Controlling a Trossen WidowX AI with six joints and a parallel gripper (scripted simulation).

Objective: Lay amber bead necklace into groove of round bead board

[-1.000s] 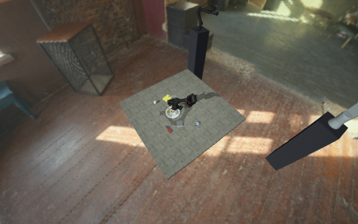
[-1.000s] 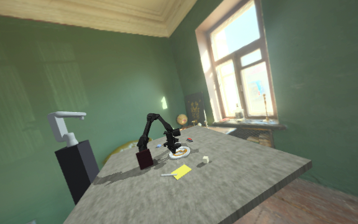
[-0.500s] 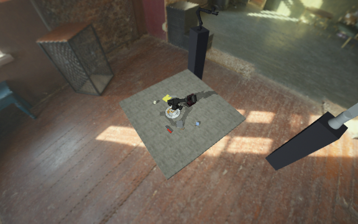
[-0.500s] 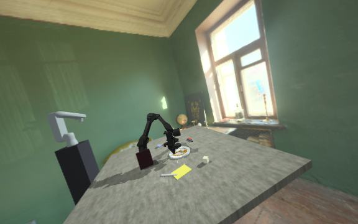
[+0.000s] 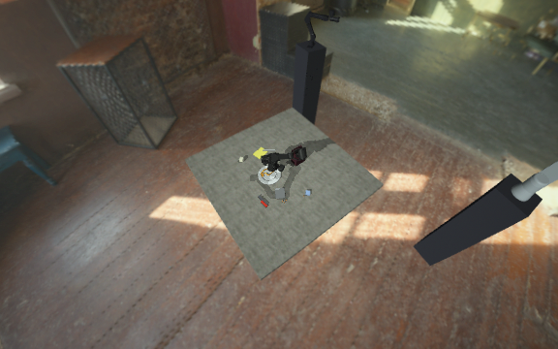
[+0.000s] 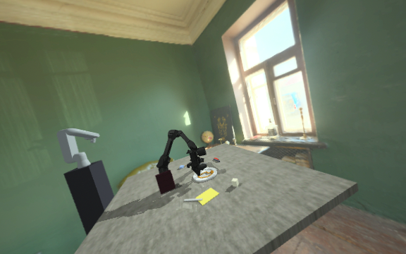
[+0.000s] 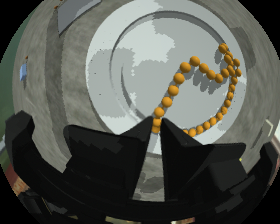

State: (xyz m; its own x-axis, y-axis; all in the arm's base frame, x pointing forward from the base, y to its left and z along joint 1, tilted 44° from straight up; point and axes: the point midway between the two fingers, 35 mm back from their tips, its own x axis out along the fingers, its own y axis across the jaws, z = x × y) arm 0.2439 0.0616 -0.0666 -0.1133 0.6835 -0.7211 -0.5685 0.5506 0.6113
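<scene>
Now: gripper tip 5 cm short of the board, 1 cm to the right of it and 1 cm above it. Round my gripper tip: grey square 6 cm ahead, 22 cm to the left, 1 cm below; white stick 8 cm behind, 24 cm to the right, 1 cm below; yellow card 26 cm to the right, 1 cm below.
</scene>
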